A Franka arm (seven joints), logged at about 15 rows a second.
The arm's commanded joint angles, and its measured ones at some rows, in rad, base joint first. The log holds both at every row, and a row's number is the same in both.
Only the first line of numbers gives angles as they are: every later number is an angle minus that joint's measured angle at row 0.
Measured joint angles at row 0:
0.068, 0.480, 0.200, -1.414, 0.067, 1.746, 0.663
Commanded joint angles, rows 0 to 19:
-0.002, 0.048, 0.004, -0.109, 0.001, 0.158, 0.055
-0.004, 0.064, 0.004, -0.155, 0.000, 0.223, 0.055
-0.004, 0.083, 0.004, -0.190, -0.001, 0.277, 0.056
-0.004, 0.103, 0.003, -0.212, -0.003, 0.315, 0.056
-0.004, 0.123, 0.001, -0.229, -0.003, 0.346, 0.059
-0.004, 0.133, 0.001, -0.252, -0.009, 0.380, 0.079
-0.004, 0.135, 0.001, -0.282, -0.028, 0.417, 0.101
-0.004, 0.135, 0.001, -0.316, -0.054, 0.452, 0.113
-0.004, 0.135, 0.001, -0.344, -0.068, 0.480, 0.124
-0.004, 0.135, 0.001, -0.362, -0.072, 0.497, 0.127
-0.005, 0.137, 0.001, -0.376, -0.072, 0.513, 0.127
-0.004, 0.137, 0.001, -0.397, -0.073, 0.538, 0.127
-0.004, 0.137, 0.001, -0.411, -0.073, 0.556, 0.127
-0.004, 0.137, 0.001, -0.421, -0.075, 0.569, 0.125
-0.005, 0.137, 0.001, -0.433, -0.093, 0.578, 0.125
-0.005, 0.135, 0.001, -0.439, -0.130, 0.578, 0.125
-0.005, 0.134, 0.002, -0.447, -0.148, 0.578, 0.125
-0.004, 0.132, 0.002, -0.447, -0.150, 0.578, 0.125
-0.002, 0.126, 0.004, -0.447, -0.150, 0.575, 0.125
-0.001, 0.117, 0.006, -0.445, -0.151, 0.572, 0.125
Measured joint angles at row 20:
-0.003, 0.154, 0.000, -0.419, -0.130, 0.559, 0.099
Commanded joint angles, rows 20 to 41:
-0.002, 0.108, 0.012, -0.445, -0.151, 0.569, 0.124
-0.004, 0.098, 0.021, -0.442, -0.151, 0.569, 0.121
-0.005, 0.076, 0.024, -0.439, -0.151, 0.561, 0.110
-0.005, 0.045, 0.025, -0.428, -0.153, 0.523, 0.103
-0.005, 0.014, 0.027, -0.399, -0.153, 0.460, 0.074
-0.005, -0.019, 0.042, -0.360, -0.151, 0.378, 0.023
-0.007, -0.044, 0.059, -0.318, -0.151, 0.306, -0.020
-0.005, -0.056, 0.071, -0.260, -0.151, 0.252, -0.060
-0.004, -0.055, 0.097, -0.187, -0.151, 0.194, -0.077
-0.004, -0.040, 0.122, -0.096, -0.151, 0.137, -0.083
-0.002, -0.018, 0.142, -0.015, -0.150, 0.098, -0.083
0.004, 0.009, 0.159, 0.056, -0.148, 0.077, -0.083
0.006, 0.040, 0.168, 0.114, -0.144, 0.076, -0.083
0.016, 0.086, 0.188, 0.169, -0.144, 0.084, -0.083
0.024, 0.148, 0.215, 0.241, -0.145, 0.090, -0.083
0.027, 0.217, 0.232, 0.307, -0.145, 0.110, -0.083
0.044, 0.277, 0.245, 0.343, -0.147, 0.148, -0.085
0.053, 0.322, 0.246, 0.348, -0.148, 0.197, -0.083
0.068, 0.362, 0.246, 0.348, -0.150, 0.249, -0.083
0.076, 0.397, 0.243, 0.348, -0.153, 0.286, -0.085
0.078, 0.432, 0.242, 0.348, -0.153, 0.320, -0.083
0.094, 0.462, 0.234, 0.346, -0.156, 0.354, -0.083
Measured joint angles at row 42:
0.071, 0.384, 0.233, 0.269, -0.147, 0.328, -0.062
